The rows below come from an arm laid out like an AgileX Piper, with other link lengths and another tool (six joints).
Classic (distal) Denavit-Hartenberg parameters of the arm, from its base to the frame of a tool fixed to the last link. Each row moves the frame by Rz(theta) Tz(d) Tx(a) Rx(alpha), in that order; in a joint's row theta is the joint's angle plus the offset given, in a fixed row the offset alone. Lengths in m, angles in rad.
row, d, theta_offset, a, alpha
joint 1, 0.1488, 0, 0, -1.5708
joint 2, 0, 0.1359, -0.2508, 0
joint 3, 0, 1.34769, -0.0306, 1.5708
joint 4, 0.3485, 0, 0, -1.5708
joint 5, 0, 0, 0, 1.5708
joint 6, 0.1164, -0.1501, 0.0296, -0.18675
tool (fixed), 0.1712, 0, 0, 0
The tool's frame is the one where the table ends.
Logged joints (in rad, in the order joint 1, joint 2, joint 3, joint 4, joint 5, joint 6), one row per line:
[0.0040 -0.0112 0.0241 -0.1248 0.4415 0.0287]
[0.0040 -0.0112 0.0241 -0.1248 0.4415 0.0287]
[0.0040 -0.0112 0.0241 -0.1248 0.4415 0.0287]
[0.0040 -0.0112 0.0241 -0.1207 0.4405 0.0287]
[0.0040 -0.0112 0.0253 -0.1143 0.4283 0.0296]
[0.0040 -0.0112 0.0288 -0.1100 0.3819 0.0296]
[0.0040 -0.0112 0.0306 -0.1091 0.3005 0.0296]
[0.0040 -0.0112 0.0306 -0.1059 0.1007 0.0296]
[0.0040 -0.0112 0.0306 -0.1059 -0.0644 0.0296]
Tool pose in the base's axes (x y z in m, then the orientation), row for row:
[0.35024 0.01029 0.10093 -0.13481 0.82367 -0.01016 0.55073]
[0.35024 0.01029 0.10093 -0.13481 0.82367 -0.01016 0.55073]
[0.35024 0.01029 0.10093 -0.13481 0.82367 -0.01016 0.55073]
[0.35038 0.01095 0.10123 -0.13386 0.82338 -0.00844 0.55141]
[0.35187 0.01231 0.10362 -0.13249 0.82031 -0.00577 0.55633]
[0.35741 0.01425 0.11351 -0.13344 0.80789 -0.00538 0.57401]
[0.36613 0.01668 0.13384 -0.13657 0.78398 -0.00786 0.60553]
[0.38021 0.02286 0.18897 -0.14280 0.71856 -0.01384 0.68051]
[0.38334 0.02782 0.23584 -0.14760 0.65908 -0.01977 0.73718]
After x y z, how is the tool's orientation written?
As a quaternion, x y z w.
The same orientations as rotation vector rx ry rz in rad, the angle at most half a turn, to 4 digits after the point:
[-0.3190 1.9490 -0.0240]
[-0.3190 1.9490 -0.0240]
[-0.3190 1.9490 -0.0240]
[-0.3167 1.9478 -0.0200]
[-0.3128 1.9365 -0.0136]
[-0.3127 1.8931 -0.0126]
[-0.3159 1.8133 -0.0182]
[-0.3205 1.6128 -0.0311]
[-0.3241 1.4473 -0.0434]

